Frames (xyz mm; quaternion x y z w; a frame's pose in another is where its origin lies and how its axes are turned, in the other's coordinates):
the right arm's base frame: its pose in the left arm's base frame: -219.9 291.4 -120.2 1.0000 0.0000 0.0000 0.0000
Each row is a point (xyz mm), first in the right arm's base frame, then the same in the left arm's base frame.
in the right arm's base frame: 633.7 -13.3 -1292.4
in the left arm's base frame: 413.8 304.7 1172.2
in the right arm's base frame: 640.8 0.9 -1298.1
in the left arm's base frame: 420.9 290.5 1177.9
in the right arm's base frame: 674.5 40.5 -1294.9
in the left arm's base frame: 454.6 250.9 1174.7
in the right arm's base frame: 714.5 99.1 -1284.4
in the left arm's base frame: 494.6 192.3 1164.2
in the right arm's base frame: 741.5 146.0 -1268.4
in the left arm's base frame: 521.6 145.4 1148.2
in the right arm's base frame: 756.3 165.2 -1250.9
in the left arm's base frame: 536.4 126.2 1130.7
